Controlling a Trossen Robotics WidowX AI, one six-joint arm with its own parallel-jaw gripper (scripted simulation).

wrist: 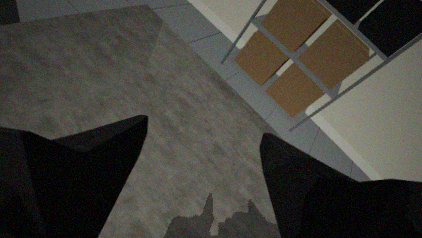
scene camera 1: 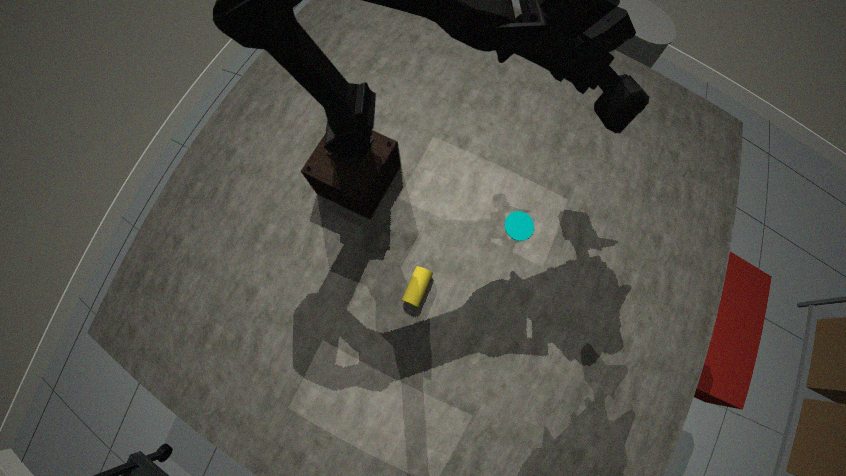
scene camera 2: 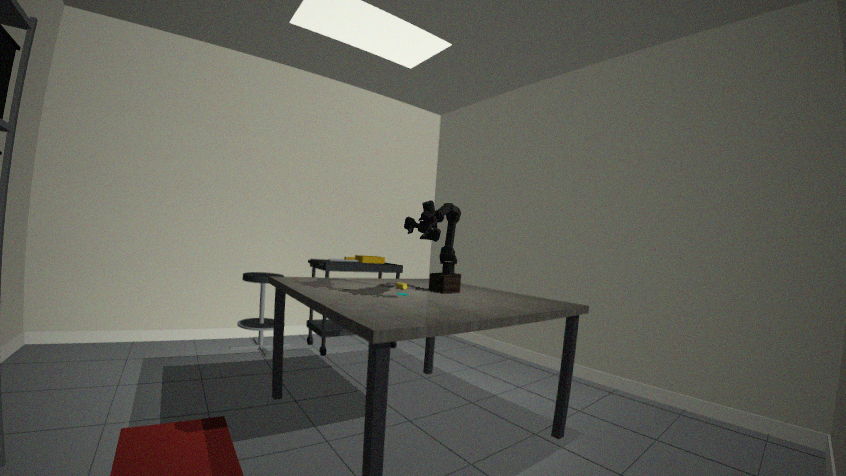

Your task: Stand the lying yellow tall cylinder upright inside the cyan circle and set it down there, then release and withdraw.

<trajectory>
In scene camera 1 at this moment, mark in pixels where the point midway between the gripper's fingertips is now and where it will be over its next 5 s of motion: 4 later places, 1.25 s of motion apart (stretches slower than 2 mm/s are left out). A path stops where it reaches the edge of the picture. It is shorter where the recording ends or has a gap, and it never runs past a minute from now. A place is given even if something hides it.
The gripper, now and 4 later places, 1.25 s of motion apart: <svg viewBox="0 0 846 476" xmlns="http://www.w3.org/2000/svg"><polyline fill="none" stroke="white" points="630,95 414,292 412,296 419,286 468,268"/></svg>
</trajectory>
